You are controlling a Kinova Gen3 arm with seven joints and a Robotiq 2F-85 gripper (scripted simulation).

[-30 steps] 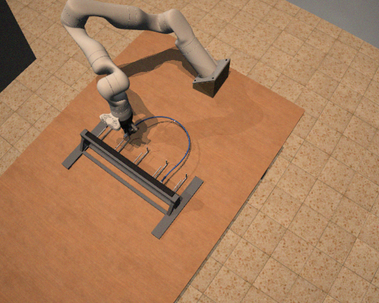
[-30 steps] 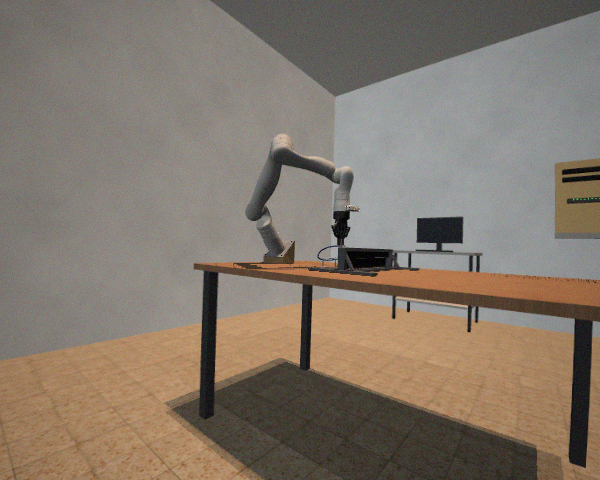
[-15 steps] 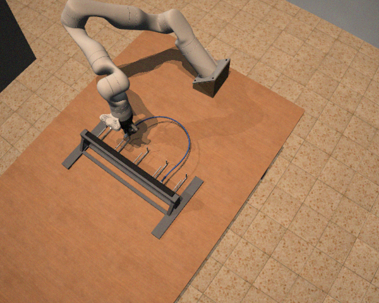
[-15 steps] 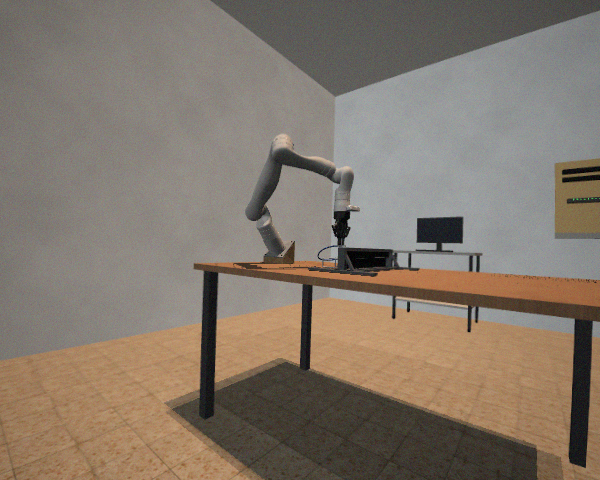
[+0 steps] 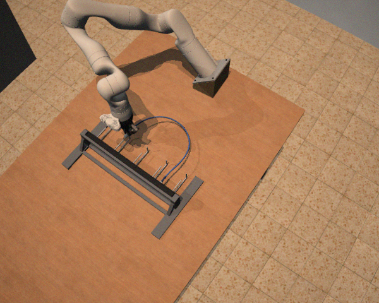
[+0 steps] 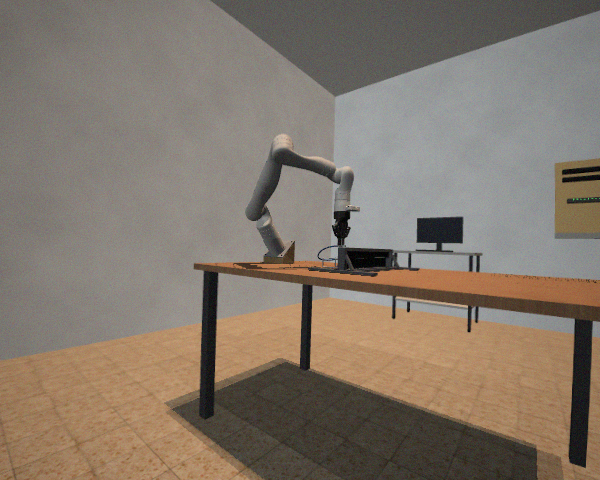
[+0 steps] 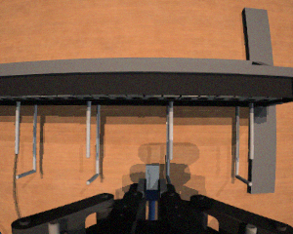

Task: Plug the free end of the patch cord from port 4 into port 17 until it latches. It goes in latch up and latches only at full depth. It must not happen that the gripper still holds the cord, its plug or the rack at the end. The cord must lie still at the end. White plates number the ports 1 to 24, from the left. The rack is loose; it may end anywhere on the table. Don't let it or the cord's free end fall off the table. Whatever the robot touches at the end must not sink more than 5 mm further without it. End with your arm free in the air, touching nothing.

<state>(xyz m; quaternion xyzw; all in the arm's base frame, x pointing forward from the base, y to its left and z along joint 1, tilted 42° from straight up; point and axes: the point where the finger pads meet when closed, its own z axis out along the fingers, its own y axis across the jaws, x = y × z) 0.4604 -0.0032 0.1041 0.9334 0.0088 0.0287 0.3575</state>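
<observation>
The plug lies 1 cm below my hand and 1 cm ahead of it.
</observation>
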